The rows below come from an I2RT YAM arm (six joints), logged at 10 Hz.
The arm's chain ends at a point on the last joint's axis. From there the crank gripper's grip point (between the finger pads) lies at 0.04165 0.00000 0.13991 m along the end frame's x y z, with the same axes.
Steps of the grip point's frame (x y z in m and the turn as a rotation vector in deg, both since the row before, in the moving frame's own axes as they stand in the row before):
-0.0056, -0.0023, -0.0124, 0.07, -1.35, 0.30
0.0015, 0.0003, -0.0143, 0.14, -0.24, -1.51
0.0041, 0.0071, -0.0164, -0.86, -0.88, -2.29
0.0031, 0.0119, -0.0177, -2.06, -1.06, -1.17
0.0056, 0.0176, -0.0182, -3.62, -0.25, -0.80
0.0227, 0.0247, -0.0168, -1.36, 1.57, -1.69
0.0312, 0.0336, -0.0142, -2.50, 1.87, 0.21
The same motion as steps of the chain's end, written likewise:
-0.0023, -0.0023, -0.0133, 0.07, -1.35, 0.30
0.0021, 0.0017, -0.0145, 0.14, -0.24, -1.51
0.0062, 0.0066, -0.0170, -0.86, -0.88, -2.29
0.0057, 0.0077, -0.0184, -2.06, -1.06, -1.17
0.0062, 0.0093, -0.0181, -3.62, -0.25, -0.80
0.0189, 0.0227, -0.0156, -1.36, 1.57, -1.69
0.0267, 0.0274, -0.0126, -2.50, 1.87, 0.21

